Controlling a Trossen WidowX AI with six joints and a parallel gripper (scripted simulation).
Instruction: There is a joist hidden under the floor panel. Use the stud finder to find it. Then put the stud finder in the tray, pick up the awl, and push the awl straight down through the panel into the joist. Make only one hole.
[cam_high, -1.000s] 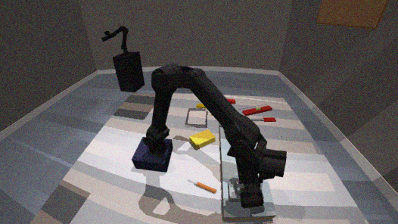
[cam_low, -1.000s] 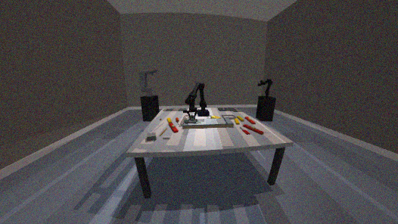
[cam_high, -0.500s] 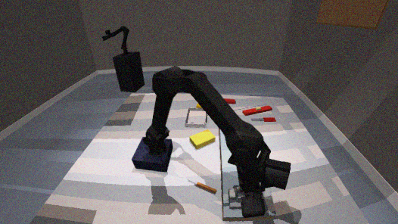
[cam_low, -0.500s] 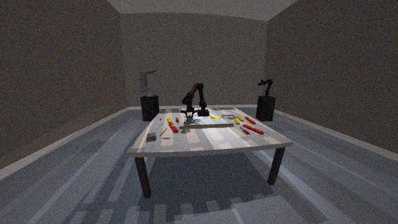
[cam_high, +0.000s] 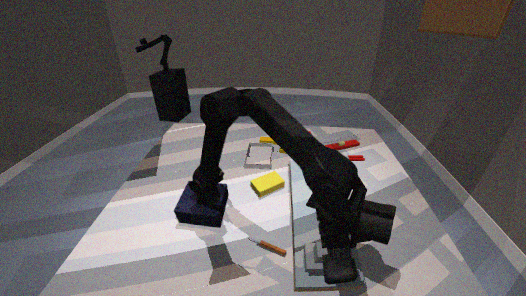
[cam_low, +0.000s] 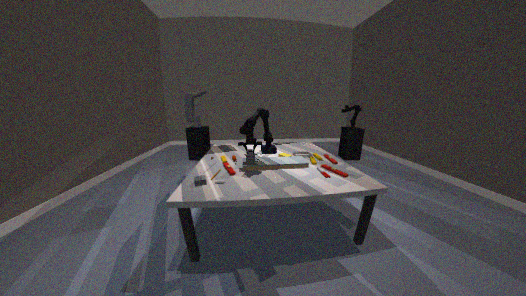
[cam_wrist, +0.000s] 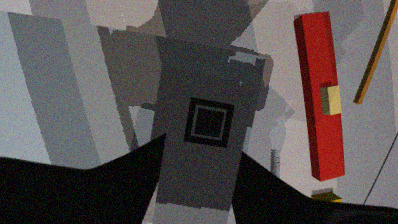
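Right now the tray is 31 cm behind my gripper tip, 47 cm to the left of it and 8 cm below it. Round my gripper tip: stud finder (1 cm ahead, 2 cm above); pencil-like stick (20 cm ahead, 22 cm to the right, 9 cm below); awl (19 cm behind, 4 cm to the left, 9 cm below).
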